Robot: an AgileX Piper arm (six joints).
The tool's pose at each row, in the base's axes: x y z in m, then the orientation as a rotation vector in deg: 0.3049 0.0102 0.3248 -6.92 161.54 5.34; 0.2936 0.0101 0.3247 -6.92 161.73 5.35; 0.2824 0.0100 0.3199 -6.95 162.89 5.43; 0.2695 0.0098 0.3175 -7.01 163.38 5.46; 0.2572 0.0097 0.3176 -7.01 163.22 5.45; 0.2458 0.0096 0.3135 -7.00 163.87 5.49; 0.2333 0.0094 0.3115 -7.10 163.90 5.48; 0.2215 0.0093 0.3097 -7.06 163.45 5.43; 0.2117 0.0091 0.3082 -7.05 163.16 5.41; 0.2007 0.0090 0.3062 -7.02 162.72 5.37; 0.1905 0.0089 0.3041 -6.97 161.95 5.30; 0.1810 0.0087 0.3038 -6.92 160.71 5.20; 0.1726 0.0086 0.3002 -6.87 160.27 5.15; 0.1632 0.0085 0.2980 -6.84 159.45 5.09; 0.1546 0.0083 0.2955 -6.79 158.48 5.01
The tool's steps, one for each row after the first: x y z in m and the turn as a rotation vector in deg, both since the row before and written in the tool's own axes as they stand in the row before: 0.0107 0.0010 -0.0034 -0.01 0.19 0.01; 0.0121 0.0007 0.0011 -0.08 1.16 0.06; 0.0130 0.0009 -0.0014 -0.03 0.49 -0.01; 0.0117 0.0011 -0.0035 0.01 -0.16 -0.01; 0.0121 0.0007 0.0007 -0.04 0.65 0.05; 0.0125 0.0009 -0.0015 0.00 0.04 -0.07; 0.0118 0.0009 -0.0015 0.05 -0.45 0.00; 0.0098 0.0006 -0.0013 0.02 -0.29 -0.01; 0.0111 0.0008 -0.0012 0.04 -0.44 -0.01; 0.0103 0.0007 -0.0010 0.07 -0.77 -0.02; 0.0091 0.0007 -0.0026 0.09 -1.24 -0.05; 0.0091 0.0005 0.0007 0.05 -0.44 0.00; 0.0096 0.0007 -0.0010 0.06 -0.82 -0.03; 0.0089 0.0005 -0.0006 0.08 -0.97 -0.03
